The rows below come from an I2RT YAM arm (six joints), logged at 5 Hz.
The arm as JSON. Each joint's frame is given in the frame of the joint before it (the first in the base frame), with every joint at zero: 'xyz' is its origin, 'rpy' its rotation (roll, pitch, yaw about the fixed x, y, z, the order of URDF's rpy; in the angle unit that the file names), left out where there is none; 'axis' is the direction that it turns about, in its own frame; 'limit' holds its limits. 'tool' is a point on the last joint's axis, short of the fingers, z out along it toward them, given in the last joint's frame.
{
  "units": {
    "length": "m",
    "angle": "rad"
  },
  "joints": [
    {
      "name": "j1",
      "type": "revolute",
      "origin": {
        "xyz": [
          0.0,
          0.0,
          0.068
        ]
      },
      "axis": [
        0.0,
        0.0,
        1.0
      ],
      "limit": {
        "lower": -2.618,
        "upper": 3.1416
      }
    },
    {
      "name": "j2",
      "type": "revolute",
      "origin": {
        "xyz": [
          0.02,
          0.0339,
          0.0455
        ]
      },
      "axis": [
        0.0,
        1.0,
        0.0
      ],
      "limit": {
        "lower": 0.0,
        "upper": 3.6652
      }
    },
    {
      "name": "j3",
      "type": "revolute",
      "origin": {
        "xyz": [
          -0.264,
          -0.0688,
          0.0
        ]
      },
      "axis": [
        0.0,
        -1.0,
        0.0
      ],
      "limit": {
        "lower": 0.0,
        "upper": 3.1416
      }
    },
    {
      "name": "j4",
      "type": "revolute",
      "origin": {
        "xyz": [
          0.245,
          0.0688,
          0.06
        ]
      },
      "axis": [
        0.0,
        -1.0,
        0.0
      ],
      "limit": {
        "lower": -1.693,
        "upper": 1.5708
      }
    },
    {
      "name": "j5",
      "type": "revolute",
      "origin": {
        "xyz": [
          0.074,
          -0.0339,
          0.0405
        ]
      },
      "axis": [
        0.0,
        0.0,
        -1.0
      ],
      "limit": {
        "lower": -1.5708,
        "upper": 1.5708
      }
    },
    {
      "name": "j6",
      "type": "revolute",
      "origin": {
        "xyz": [
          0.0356,
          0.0,
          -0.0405
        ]
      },
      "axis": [
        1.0,
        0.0,
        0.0
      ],
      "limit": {
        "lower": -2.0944,
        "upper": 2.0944
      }
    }
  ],
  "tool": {
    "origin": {
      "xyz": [
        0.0,
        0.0,
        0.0
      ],
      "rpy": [
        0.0,
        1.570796,
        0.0
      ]
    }
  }
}
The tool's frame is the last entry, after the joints.
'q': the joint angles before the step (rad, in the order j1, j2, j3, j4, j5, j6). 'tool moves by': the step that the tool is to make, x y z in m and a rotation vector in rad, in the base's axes. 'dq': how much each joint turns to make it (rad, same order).
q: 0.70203, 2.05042, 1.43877, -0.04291, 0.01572, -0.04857
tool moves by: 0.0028, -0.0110, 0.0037, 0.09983, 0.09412, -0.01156
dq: -0.02985, -0.02113, -0.01414, -0.01320, -0.09818, 0.09719
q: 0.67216, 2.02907, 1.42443, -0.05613, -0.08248, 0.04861
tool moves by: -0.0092, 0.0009, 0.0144, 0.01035, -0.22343, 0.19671
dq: 0.00754, -0.05504, -0.08042, 0.17990, -0.08555, -0.21548
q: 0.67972, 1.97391, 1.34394, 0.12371, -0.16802, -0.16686
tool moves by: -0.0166, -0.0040, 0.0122, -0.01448, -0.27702, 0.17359
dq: 0.01111, -0.07080, -0.11531, 0.20177, -0.07079, -0.24166
